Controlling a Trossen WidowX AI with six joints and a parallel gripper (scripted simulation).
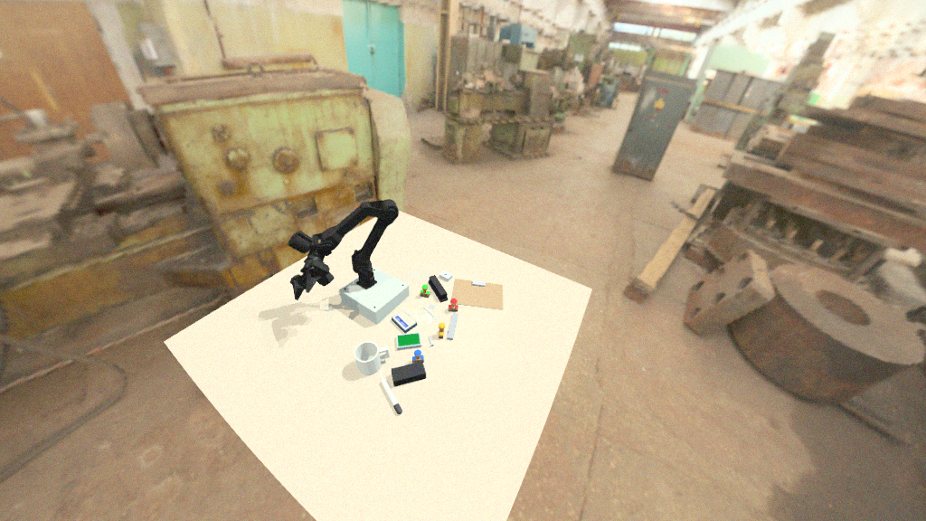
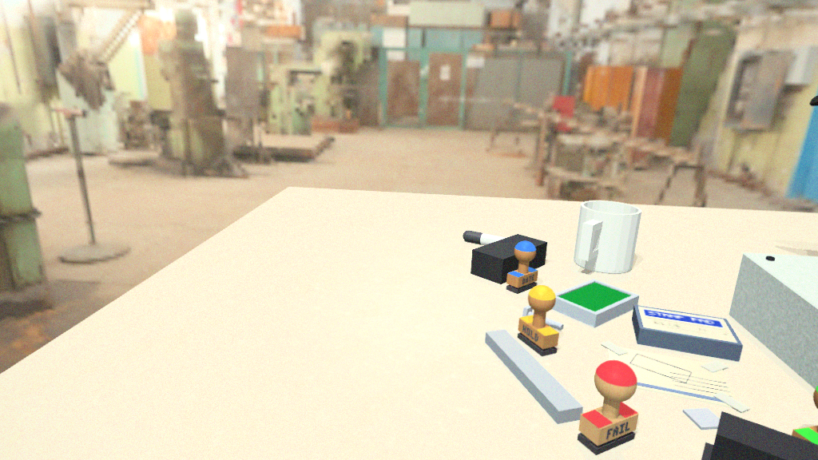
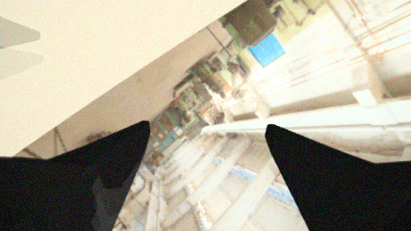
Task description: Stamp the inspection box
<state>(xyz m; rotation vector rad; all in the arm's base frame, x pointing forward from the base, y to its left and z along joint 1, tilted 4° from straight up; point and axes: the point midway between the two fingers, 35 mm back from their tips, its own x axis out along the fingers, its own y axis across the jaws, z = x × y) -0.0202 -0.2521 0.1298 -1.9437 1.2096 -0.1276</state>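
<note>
Now: gripper tip 20 cm short of the PASS stamp, 42 cm to the right of it and 19 cm above it. Also, from my gripper tip: blue stamp pad box 23 cm ahead, 25 cm to the left, 19 cm below; then green ink pad 31 cm ahead, 19 cm to the left, 20 cm below; then white mug 27 cm ahead, 4 cm to the left, 17 cm below.
</note>
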